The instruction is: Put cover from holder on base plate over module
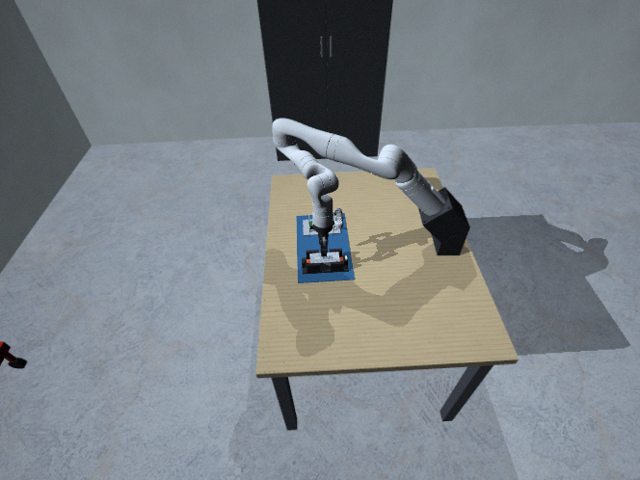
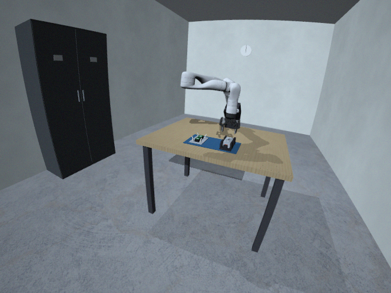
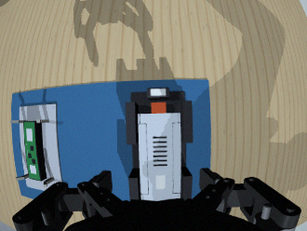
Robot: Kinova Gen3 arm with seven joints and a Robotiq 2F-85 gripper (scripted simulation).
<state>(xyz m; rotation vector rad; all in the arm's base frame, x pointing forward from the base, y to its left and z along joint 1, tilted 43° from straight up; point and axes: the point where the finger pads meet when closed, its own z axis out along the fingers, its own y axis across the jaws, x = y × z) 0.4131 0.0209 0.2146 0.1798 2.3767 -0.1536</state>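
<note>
My hand is 10 mm to the right of the light grey cover and 80 mm above it.
</note>
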